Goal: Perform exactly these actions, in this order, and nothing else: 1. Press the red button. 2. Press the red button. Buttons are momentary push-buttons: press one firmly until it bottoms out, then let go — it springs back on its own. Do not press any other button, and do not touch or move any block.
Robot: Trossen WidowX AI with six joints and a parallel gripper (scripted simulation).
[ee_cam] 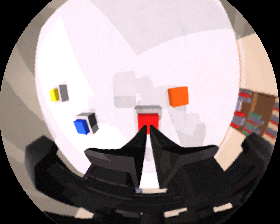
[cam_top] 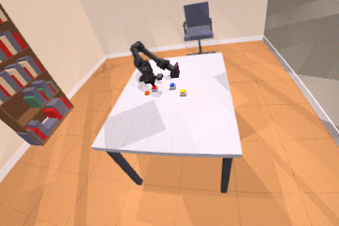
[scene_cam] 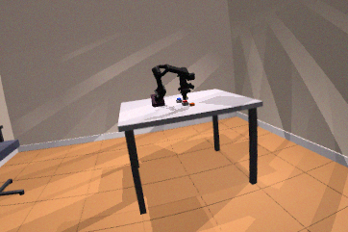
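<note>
The red button is 10 mm below my gripper tip. Round my gripper tip: orange block: 60 mm to the right, 40 mm below, 40 mm ahead; blue button: 150 mm to the left, 10 mm below, 10 mm behind; yellow button: 240 mm to the left, 90 mm ahead, 10 mm below.
</note>
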